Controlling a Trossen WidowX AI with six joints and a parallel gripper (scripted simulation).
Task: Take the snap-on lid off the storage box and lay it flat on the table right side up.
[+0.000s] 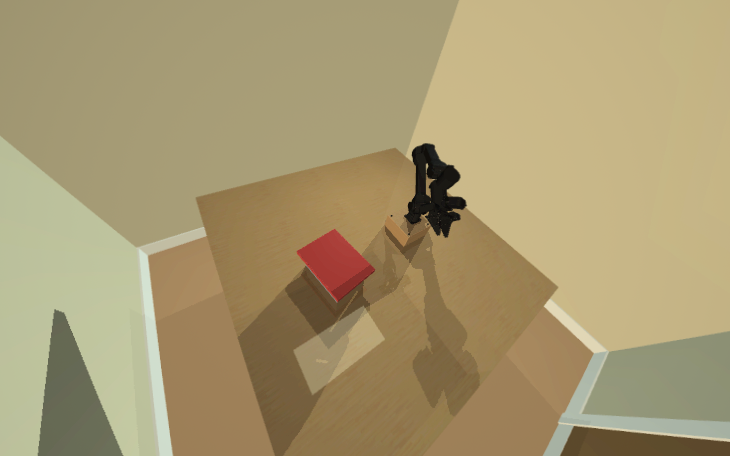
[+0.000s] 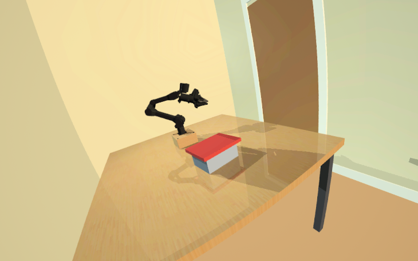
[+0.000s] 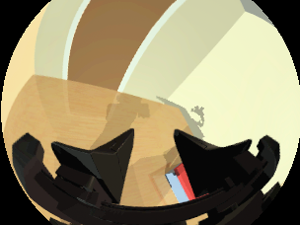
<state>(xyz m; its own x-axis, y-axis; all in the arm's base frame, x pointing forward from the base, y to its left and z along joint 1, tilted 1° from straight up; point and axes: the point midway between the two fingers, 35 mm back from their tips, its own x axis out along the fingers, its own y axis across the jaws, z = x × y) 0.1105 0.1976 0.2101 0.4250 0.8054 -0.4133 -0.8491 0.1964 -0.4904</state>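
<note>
Right now my gripper tip is 330 mm short of the red lid, 160 mm to the left of it and 170 mm above it. Also, from my gripper tip: grey storage box (330 mm ahead, 160 mm to the right, 220 mm below).
</note>
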